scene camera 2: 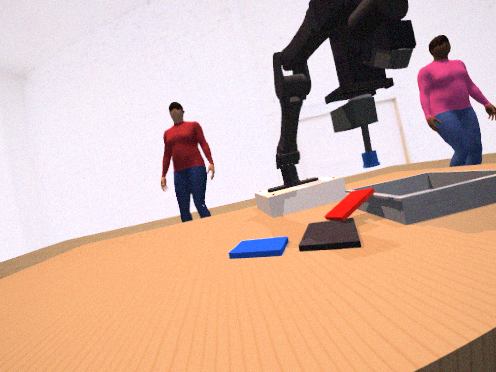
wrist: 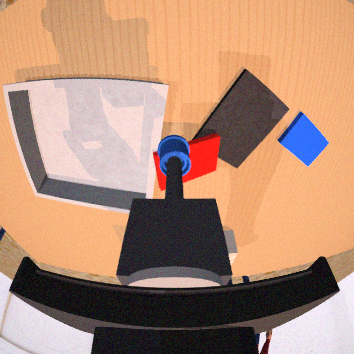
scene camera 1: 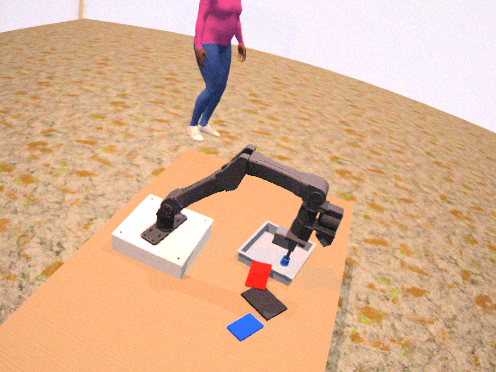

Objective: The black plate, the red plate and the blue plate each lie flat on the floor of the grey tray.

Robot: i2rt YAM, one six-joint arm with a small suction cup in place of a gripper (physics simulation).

my suction cup: holds nothing
a blue plate: on the table
